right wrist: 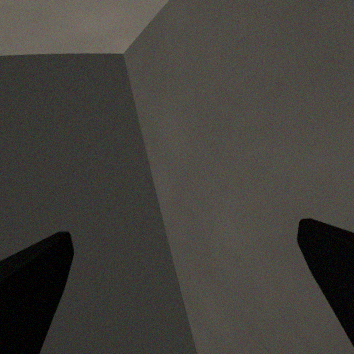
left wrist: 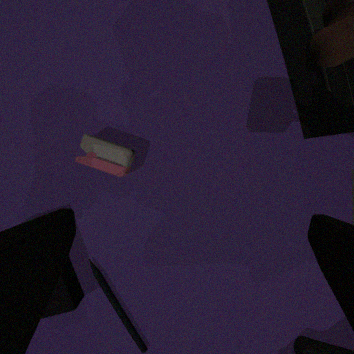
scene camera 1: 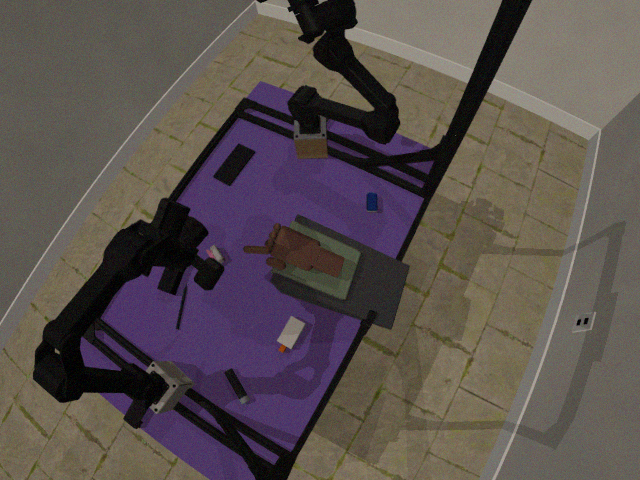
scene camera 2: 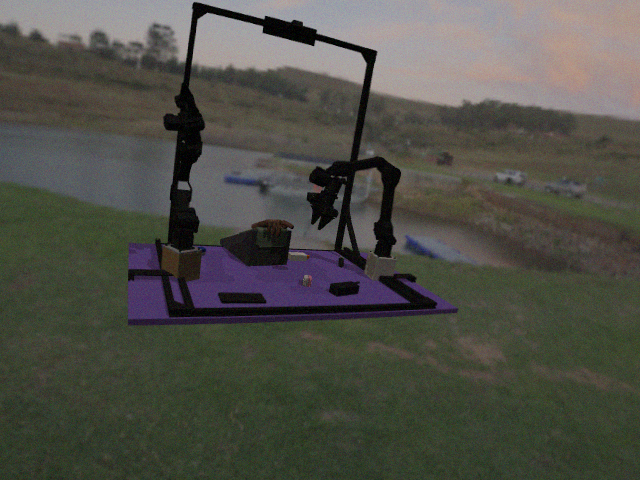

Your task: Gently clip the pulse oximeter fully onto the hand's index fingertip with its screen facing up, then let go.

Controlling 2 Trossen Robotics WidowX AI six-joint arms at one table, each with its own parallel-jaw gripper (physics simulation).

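The small white-and-pink pulse oximeter lies on its side on the purple table top, its white and pink halves side by side. The brown hand rests on a green pad on a dark wedge, its index finger pointing out over the table. In the left wrist view part of the hand shows at the top right. My left gripper is open and empty, pointing down above the table near the oximeter. My right gripper is open and empty, raised far from the oximeter.
A dark pen lies near the oximeter, with a black box beyond. A white box with an orange tab, a black cylinder, a blue block and a black slab also lie on the table.
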